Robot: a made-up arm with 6 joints.
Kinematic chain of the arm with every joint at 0, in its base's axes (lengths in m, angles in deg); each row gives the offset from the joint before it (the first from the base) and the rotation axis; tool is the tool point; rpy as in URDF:
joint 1: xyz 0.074 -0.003 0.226 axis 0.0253 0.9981 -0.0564
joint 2: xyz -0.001 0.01 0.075 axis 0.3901 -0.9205 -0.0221
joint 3: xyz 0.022 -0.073 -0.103 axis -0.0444 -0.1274 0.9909
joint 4: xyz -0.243 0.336 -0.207 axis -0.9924 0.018 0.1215
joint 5: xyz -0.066 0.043 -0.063 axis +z
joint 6: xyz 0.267 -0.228 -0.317 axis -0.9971 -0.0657 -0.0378
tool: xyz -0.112 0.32 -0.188 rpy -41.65 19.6 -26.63
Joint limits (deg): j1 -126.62..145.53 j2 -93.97..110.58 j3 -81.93..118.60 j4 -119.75..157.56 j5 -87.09..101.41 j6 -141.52..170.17
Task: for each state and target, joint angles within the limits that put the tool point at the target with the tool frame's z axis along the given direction. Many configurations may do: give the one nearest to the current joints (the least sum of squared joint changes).
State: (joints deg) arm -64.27 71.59 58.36 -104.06 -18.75 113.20
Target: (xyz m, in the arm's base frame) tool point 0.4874 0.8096 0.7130 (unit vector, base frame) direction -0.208 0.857 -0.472
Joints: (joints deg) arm -80.06 77.87 60.25 -81.51 18.95 143.08
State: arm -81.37 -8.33 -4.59 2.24 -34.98 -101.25
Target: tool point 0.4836 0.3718 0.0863 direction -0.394 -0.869 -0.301
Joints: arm -78.55 -4.09 -22.80 -33.56 -67.67 -57.00
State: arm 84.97 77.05 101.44 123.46 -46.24 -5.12
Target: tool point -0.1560 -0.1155 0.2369 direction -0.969 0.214 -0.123
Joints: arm 100.97 62.64 114.58 157.10 -67.02 -42.70
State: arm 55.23 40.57 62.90 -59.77 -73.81 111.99
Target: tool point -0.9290 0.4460 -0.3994 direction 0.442 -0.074 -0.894
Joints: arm 29.75 13.82 11.05 -28.86 -87.09 100.79
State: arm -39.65 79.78 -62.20 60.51 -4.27 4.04
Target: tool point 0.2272 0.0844 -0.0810 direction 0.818 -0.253 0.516
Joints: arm -17.22 54.05 -69.22 90.64 -30.48 10.00
